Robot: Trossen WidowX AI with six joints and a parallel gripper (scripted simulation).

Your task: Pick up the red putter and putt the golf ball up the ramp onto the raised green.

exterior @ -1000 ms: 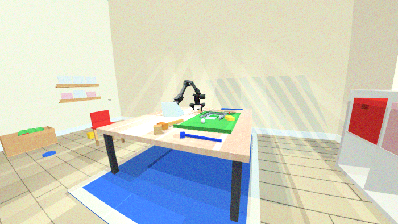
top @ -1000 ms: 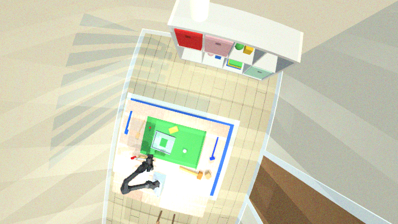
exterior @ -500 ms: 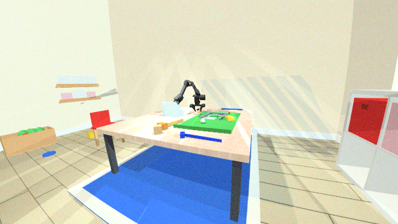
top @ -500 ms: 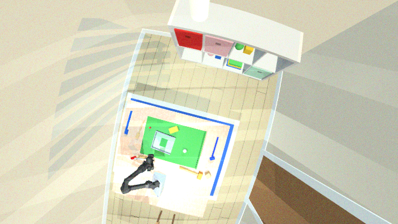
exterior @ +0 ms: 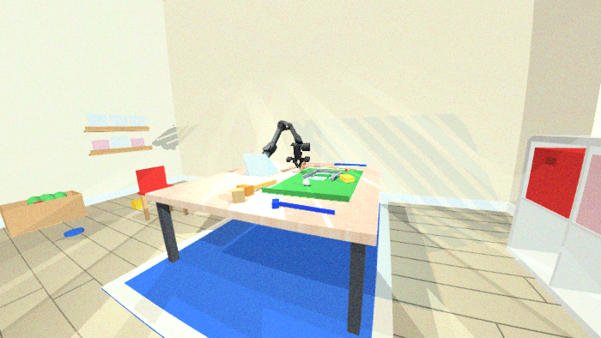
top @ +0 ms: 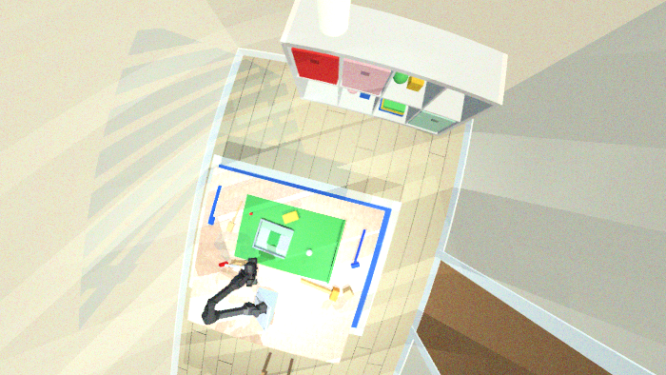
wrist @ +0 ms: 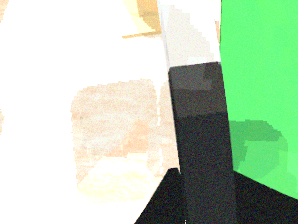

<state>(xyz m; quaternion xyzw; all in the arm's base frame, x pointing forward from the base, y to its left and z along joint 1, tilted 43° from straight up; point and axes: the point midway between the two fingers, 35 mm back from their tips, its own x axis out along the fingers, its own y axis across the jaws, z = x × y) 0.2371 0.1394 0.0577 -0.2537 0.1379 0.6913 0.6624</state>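
My gripper tip is now 20 mm past the red putter, 110 mm to the right of it and 30 mm below it. From my gripper tip the other things lie so: white golf ball 190 mm ahead, 370 mm to the right, 10 mm below; yellow block 410 mm ahead, 200 mm to the right, 10 mm below; red marker 370 mm ahead, 90 mm to the left, 20 mm below.
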